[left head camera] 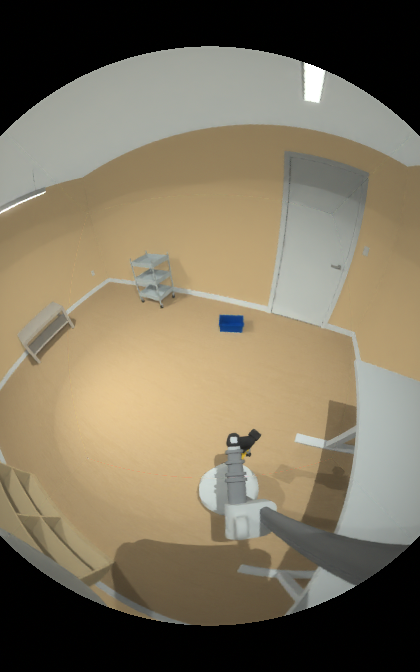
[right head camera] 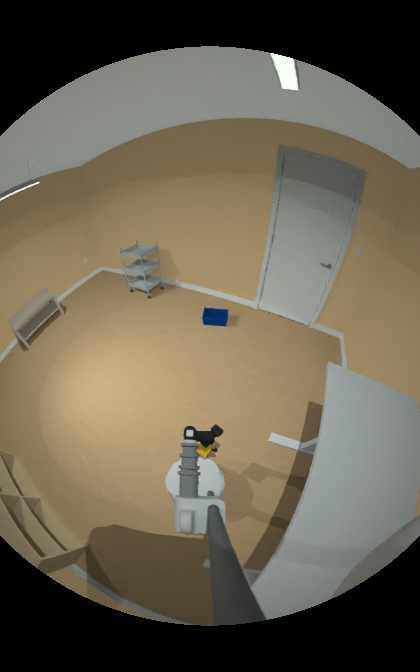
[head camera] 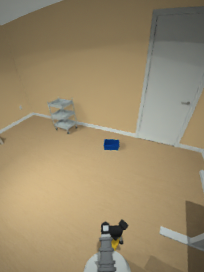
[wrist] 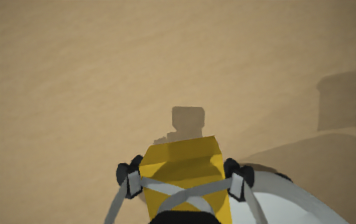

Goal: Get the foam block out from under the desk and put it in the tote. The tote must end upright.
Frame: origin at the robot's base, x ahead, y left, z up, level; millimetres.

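Where they show: gripper, between the fingertips: point(wrist: 185, 170).
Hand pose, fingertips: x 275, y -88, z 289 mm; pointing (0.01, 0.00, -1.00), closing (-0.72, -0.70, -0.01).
Things, the pixels of their top centre, and the offset from my fingertips. Level surfaces: height alone.
- yellow foam block, centre of its top: point(wrist: 190, 217) point(head camera: 114, 239) dx -23, dy +16, dz +55 mm
- blue tote, centre of its top: point(left head camera: 230, 319) point(head camera: 111, 142) dx +1504, dy -81, dz -197 mm
- white desk, height of its surface: dz +633 mm
The yellow foam block point(wrist: 185, 167) point(right head camera: 204, 451) point(head camera: 115, 244) is between the two fingertips of my gripper point(wrist: 185, 170), which is shut on it and holds it above the floor beside my round white base. In the left head camera view a small part of the foam block point(left head camera: 244, 455) shows below the black wrist. The blue tote point(head camera: 111, 145) point(left head camera: 231, 324) point(right head camera: 215, 317) stands upright on the floor near the far wall, left of the door. The white desk point(left head camera: 385, 450) point(right head camera: 365, 450) is at the right, with its feet on the floor below it.
A grey three-shelf cart point(head camera: 62, 103) point(left head camera: 152, 260) point(right head camera: 140, 251) stands at the far wall, left of the tote. A low bench point(left head camera: 41, 322) point(right head camera: 33, 309) stands at the left wall. A wooden shelf unit point(left head camera: 95, 574) point(right head camera: 62, 559) is at the lower left. A closed door point(head camera: 172, 75) point(left head camera: 320, 240) point(right head camera: 310, 235) is at the far right.
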